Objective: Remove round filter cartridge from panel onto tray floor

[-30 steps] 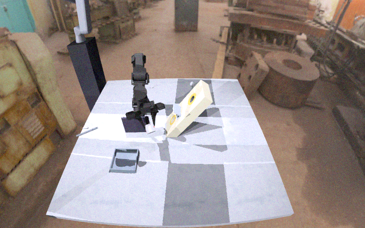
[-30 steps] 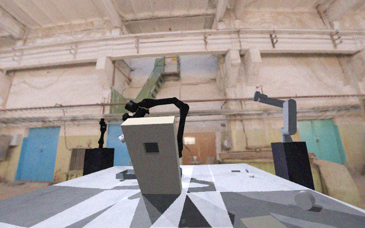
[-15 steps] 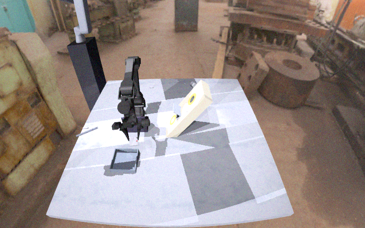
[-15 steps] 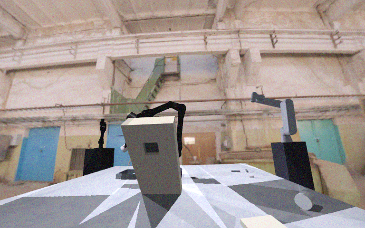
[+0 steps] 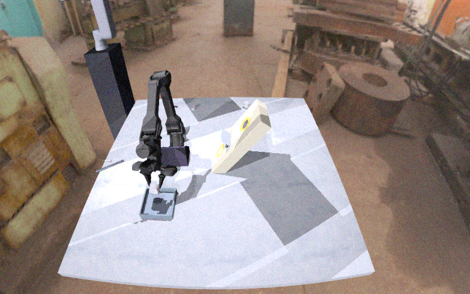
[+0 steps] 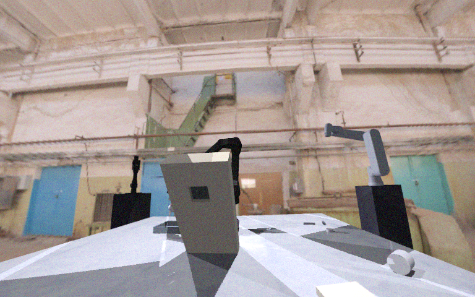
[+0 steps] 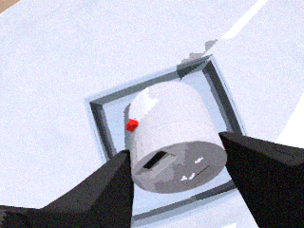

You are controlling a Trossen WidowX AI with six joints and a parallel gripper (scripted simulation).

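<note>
Now: the grey tray 110 mm below my gripper tip, 10 mm to the right of it and 10 mm behind it. From my gripper tip the other things lie so: cream service panel (350 mm ahead, 290 mm to the left, 30 mm above).
</note>
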